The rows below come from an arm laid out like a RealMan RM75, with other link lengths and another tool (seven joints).
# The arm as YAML. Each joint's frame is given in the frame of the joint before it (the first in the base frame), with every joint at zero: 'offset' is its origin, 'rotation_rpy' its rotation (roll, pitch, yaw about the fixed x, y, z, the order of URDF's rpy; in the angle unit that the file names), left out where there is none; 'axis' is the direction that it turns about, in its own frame. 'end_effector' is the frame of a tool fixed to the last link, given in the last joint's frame.
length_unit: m
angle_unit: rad
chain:
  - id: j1
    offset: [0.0, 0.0, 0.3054]
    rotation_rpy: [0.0, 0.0, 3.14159]
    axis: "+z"
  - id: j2
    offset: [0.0, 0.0, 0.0]
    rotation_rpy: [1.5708, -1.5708, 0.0]
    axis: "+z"
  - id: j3
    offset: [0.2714, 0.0, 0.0]
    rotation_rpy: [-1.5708, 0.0, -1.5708]
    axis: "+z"
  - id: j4
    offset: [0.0, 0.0, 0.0]
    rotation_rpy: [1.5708, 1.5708, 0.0]
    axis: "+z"
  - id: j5
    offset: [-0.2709, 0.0, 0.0]
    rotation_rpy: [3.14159, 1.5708, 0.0]
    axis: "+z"
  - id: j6
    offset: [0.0, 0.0, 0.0]
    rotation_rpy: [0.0, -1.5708, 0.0]
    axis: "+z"
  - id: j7
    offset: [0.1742, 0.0, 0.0]
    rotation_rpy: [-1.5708, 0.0, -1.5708]
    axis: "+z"
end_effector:
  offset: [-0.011, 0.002, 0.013]
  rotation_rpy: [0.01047, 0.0, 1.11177]
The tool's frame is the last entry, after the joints.
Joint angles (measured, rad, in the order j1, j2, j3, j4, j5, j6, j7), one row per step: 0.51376 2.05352 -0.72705 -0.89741 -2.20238 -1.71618 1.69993; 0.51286 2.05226 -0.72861 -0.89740 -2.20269 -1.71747 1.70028; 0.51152 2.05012 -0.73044 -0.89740 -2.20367 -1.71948 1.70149; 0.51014 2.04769 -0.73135 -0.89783 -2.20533 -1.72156 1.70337; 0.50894 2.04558 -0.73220 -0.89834 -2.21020 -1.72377 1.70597; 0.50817 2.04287 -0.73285 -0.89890 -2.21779 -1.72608 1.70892; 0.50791 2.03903 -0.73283 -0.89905 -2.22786 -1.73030 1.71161; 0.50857 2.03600 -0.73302 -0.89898 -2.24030 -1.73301 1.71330; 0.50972 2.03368 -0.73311 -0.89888 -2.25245 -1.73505 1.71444; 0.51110 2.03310 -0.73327 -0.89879 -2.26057 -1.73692 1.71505; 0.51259 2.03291 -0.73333 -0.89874 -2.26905 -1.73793 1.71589; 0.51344 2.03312 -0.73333 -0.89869 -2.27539 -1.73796 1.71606; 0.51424 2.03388 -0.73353 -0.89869 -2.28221 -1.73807 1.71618; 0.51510 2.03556 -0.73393 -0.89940 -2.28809 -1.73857 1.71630; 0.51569 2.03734 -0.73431 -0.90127 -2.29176 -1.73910 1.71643; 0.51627 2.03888 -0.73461 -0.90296 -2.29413 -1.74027 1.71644
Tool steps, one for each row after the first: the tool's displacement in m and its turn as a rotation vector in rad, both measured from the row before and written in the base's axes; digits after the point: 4 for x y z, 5 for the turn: 0.0005 -0.0004 0.0003 -0.00194 -0.00145 -0.00023; 0.0008 -0.0007 0.0006 -0.00283 -0.00246 -0.00132; 0.0010 -0.0006 0.0009 -0.00222 -0.00296 -0.00233; 0.0014 -0.0009 0.0007 -0.00402 -0.00525 -0.00354; 0.0018 -0.0009 0.0009 -0.00494 -0.00794 -0.00416; 0.0022 -0.0011 0.0014 -0.00687 -0.00983 -0.00411; 0.0022 -0.0009 0.0009 -0.00712 -0.01193 -0.00327; 0.0019 -0.0007 0.0006 -0.00656 -0.01137 -0.00246; 0.0008 -0.0005 0.0000 -0.00536 -0.00661 -0.00077; 0.0008 -0.0004 -0.0002 -0.00487 -0.00688 -0.00119; 0.0007 -0.0003 -0.0003 -0.00307 -0.00519 -0.00088; 0.0006 -0.0004 -0.0006 -0.00374 -0.00521 -0.00086; 0.0002 -0.0004 -0.0008 -0.00382 -0.00389 0.00002; -0.0002 -0.0002 -0.0006 -0.00215 -0.00246 0.00096; -0.0004 -0.0002 -0.0005 -0.00204 -0.00118 0.00135
